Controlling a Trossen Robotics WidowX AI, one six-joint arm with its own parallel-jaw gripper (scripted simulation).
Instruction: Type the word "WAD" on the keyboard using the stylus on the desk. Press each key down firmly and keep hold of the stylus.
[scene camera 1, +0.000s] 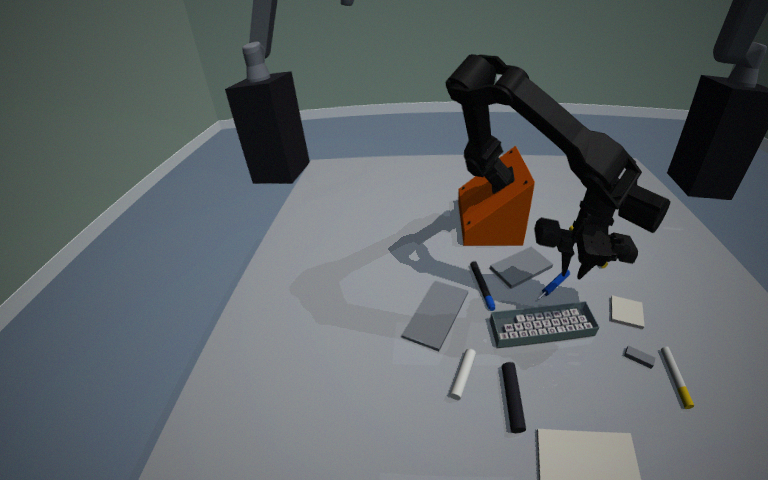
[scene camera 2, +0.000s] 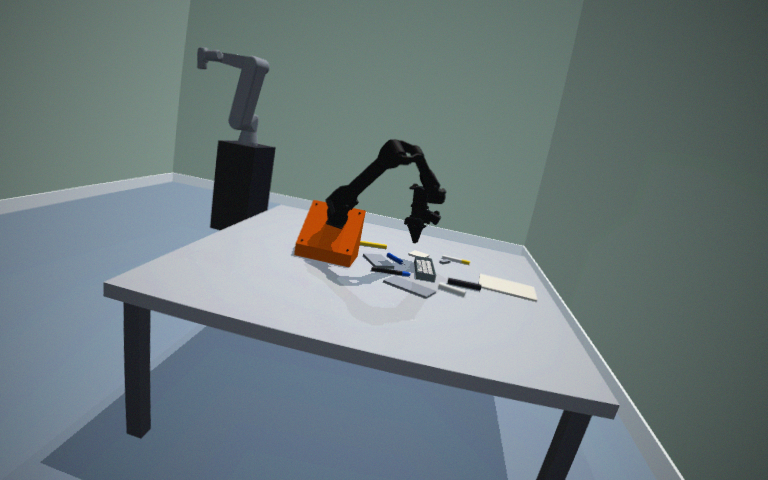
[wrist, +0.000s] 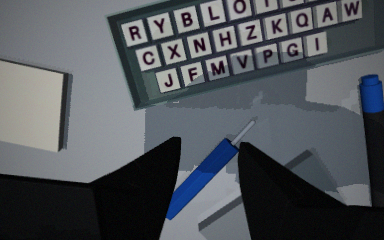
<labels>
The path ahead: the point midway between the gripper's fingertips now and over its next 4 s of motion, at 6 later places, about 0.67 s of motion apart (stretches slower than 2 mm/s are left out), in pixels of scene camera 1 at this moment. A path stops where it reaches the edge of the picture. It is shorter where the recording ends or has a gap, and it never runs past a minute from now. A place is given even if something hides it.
My gripper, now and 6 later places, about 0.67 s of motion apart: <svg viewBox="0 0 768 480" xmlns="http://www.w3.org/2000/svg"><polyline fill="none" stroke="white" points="570,276 561,267 558,268 557,273 556,277 554,281 553,285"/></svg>
</labels>
